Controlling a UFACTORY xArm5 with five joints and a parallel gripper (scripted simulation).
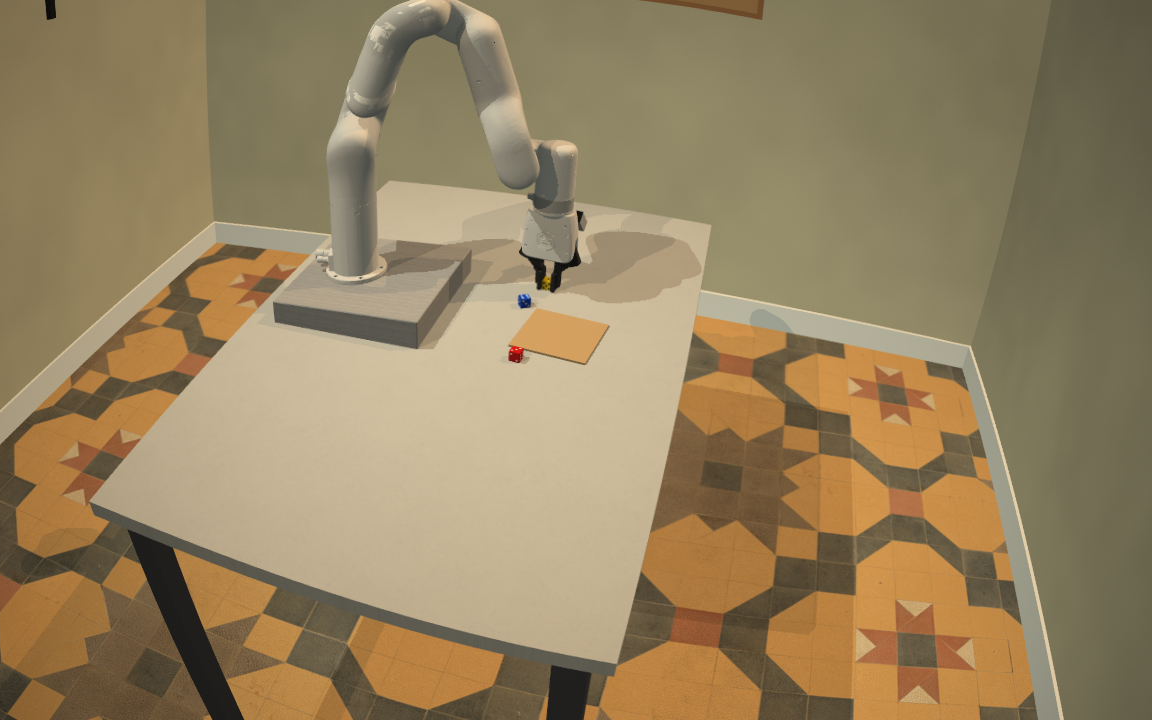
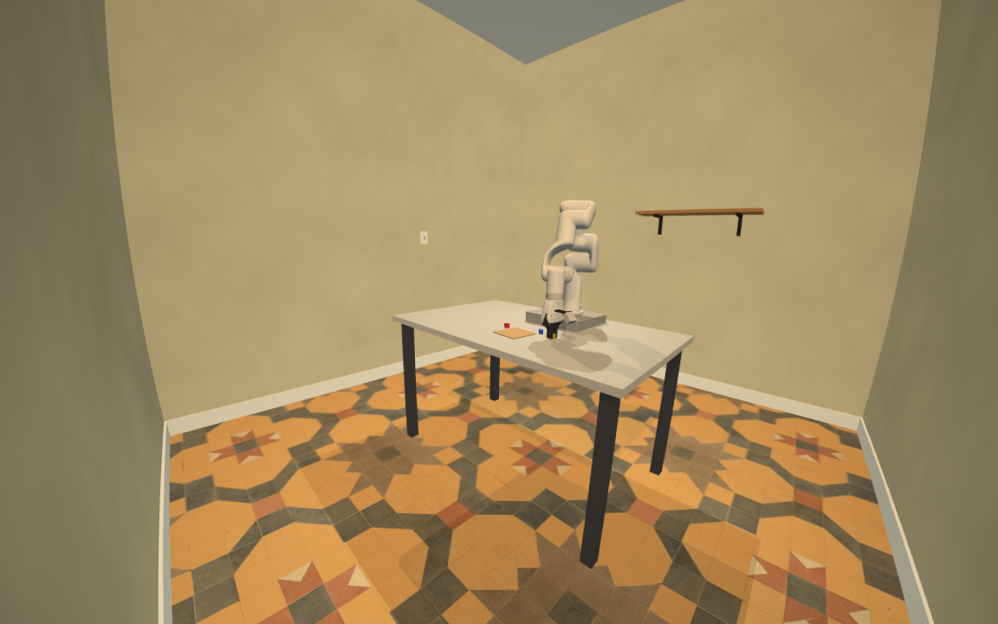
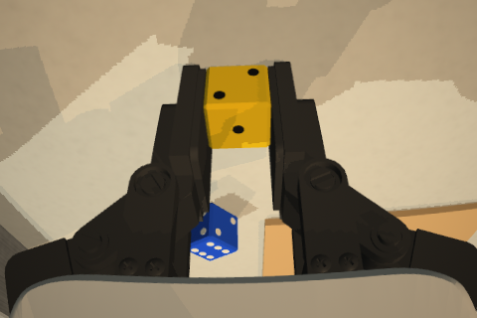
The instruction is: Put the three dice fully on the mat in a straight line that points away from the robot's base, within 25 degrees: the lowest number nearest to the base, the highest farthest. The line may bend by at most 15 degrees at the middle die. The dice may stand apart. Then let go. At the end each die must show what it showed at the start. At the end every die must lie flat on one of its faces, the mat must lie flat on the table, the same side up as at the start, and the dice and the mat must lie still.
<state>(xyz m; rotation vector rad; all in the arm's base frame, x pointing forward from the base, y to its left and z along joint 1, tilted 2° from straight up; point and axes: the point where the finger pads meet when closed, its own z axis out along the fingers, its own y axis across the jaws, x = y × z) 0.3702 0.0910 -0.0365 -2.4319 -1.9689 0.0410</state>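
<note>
Right now the mat is 40 mm ahead of my hand, 170 mm to the right of it and 20 mm below it. The rest, counted from my hand: red die 20 mm behind, 260 mm to the right, 10 mm below; blue die 30 mm behind, 80 mm to the right, 10 mm below; yellow die 10 mm below.
</note>
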